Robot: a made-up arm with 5 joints.
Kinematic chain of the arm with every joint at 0, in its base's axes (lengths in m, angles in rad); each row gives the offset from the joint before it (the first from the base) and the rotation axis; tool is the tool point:
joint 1: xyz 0 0 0.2 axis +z
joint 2: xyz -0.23 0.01 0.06 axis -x
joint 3: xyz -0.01 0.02 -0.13 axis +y
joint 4: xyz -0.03 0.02 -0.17 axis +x
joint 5: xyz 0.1 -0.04 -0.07 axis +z
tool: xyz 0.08 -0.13 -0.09
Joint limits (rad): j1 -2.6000..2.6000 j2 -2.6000..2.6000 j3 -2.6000..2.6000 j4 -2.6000..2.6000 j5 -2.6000..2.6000
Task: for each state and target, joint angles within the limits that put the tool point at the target. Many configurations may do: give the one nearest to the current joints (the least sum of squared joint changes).
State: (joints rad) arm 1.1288 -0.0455 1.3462 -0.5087 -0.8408
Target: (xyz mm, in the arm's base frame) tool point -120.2 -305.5 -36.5
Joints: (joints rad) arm 0.9301 -0.4007 1.0997 -0.9106 -0.6229
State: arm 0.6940 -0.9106 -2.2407 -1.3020 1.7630
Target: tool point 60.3 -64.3 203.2
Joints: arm 0.3261 -1.0961 -1.7407 -1.3284 2.1510
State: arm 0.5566 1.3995 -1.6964 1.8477 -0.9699
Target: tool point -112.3 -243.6 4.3
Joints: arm -0.0329 1.5671 -1.0413 2.2474 -1.3753
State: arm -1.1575 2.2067 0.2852 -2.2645 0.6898
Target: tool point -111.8 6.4 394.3
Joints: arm -1.3156 2.2731 0.2477 -2.2201 0.6180
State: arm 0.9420 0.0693 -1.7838 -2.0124 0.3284
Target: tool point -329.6 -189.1 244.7
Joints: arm 0.6074 0.0619 -2.1634 -2.3081 0.1955
